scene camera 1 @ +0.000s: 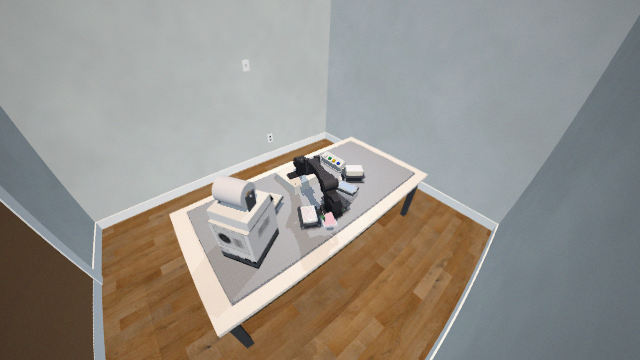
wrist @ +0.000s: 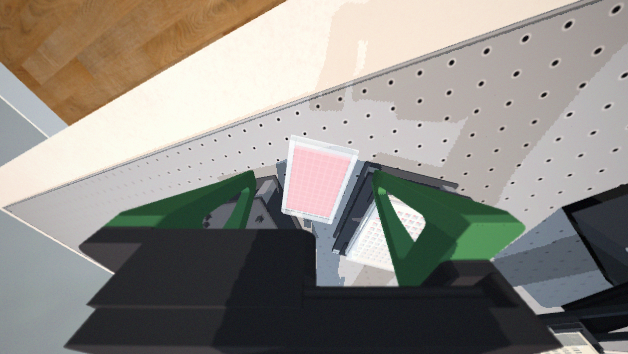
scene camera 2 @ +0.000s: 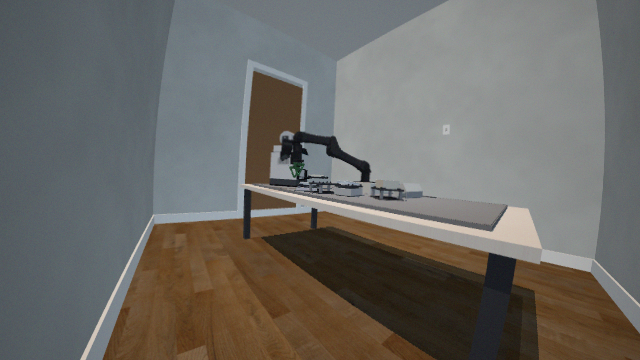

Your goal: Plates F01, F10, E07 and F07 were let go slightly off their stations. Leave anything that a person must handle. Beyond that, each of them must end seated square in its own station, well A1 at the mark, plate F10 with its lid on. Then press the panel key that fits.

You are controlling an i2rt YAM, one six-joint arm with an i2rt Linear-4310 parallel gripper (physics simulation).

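My gripper [scene camera 1: 334, 214] [scene camera 2: 297, 175] [wrist: 313, 176] is open, its green fingers apart. In the wrist view the pink-filled clear plate [wrist: 320, 187] [scene camera 1: 329, 220] shows between the fingertips; contact cannot be told. It stands between two dark stations. The right station [wrist: 350, 210] bears a white plate with reddish wells [wrist: 371, 237] [scene camera 1: 309, 214], partly behind the right finger. The left station [wrist: 272, 186] is partly behind the left finger. A pale blue plate [scene camera 1: 348, 187] and a cream plate [scene camera 1: 354, 170] [scene camera 2: 387, 184] are farther along the table. The key panel [scene camera 1: 333, 161] has coloured keys. Plate labels and A1 marks cannot be read.
A tall white machine [scene camera 1: 245, 227] [scene camera 2: 283, 167] with a rounded top stands at one end of the table. A tray [scene camera 1: 280, 201] projects beside it. Part of another pale plate [wrist: 575, 341] shows at the wrist view's lower right. The table edge [wrist: 210, 85] runs near the pink plate.
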